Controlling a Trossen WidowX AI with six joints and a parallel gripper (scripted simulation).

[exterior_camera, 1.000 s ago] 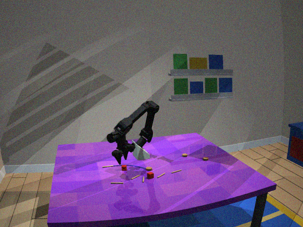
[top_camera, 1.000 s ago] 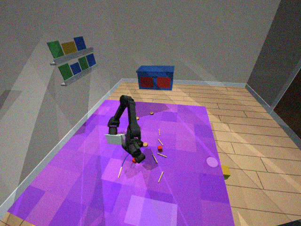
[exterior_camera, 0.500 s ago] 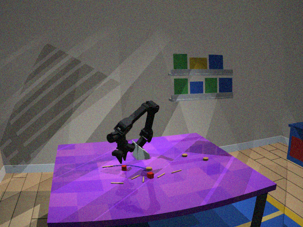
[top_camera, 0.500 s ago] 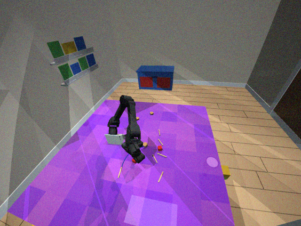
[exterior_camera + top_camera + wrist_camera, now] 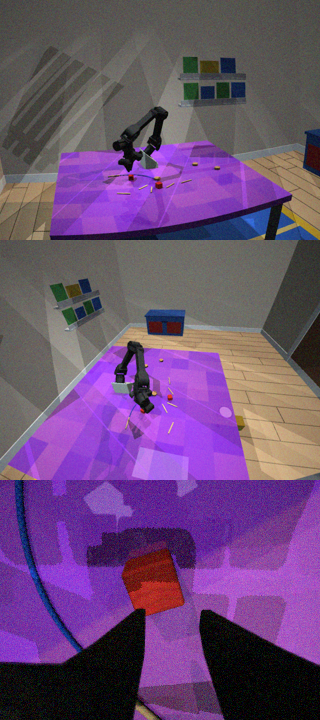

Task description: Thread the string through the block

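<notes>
Now: the red block 10 mm behind my gripper tip, 10 mm to the left of it and 40 mm below it. Round my gripper tip: thin wooden stick 80 mm behind, 80 mm to the right, 60 mm below; round wooden button 30 mm ahead, 160 mm to the left, 50 mm below.
</notes>
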